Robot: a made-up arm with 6 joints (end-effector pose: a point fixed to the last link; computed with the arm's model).
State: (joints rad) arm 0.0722 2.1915 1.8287 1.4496 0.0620 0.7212
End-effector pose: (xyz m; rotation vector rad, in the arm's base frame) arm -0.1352 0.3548 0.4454 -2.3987 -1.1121 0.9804
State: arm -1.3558 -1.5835 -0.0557 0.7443 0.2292 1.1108
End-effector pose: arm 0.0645 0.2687 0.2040 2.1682 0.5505 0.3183
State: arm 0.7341 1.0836 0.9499 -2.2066 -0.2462 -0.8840
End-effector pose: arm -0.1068 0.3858 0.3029 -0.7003 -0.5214 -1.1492
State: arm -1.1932 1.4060 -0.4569 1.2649 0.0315 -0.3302
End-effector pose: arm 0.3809 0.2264 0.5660 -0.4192 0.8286 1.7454
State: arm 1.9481 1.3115 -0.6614 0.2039 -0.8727 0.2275
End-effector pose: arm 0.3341 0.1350 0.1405 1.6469 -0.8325 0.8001
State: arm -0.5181 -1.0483 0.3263 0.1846 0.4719 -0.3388
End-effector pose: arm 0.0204 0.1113 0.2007 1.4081 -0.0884 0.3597
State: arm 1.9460 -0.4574 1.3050 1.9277 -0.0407 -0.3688
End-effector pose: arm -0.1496 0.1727 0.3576 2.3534 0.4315 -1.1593
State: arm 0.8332 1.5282 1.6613 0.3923 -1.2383 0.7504
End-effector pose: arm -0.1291 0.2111 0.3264 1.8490 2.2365 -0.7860
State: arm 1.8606 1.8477 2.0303 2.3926 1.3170 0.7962
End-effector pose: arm -0.1503 0.1442 0.2391 1.6346 0.4398 -0.4484
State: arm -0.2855 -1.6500 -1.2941 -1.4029 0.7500 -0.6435
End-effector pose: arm 0.2469 0.0850 0.3234 1.2098 1.5910 0.5458
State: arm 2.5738 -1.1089 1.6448 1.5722 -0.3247 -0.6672
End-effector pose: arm -0.1535 0.0040 0.4331 2.0446 0.9793 -0.9076
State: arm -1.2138 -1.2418 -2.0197 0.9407 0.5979 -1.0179
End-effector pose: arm 0.3436 0.3356 0.5950 -0.4886 0.8671 -2.5563
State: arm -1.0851 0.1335 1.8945 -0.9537 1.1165 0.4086
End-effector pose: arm -0.0999 0.4279 0.3677 3.0503 -0.0894 -0.2494
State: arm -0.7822 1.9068 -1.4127 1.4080 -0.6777 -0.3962
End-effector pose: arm 0.3866 0.2408 0.2731 0.0432 1.5609 1.9358
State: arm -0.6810 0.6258 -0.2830 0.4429 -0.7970 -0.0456
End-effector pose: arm 0.2238 0.1679 0.6386 -0.9946 0.2841 0.6902
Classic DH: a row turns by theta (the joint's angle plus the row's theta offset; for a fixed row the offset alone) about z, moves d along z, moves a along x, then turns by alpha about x. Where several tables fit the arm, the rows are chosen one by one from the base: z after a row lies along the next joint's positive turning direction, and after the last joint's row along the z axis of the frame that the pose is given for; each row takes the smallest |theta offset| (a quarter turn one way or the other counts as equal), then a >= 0, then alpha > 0; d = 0 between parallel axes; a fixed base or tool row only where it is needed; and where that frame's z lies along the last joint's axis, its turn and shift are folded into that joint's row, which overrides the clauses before.
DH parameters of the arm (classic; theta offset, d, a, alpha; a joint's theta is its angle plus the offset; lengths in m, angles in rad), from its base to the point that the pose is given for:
base (fixed): 1.5708 0.3786 0.1822 -1.5708
joint 1: -1.3537 -0.3907 -0.0229 -0.3621
joint 2: -0.5436 0.2885 -0.0159 1.919
joint 3: 1.4617 0.0354 -0.0088 1.6701
joint 4: -1.324 0.1801 -0.0077 2.2993
joint 5: -0.0142 -0.0047 -0.014 1.3611
joint 6: -0.459 -0.2262 0.0179 -2.6479
tool (fixed): -2.6677 -0.1703 0 0

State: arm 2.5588 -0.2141 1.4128 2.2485 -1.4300 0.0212
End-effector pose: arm -0.1489 0.1327 0.4413 0.0734 0.3538 -1.4809
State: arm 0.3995 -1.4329 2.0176 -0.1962 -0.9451 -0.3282
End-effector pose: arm -0.0749 0.4162 0.1354 0.4275 -0.5632 -1.6452
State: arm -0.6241 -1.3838 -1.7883 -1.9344 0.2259 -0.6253
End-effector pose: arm 0.3433 0.1395 0.4615 0.2709 1.7040 0.5508
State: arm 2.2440 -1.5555 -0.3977 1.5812 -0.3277 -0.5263
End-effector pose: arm 0.2154 0.2676 0.5346 -1.4291 0.2507 2.4822
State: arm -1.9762 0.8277 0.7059 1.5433 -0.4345 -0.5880
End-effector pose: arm 0.0273 -0.0817 0.5119 -0.5427 -1.1429 0.6510
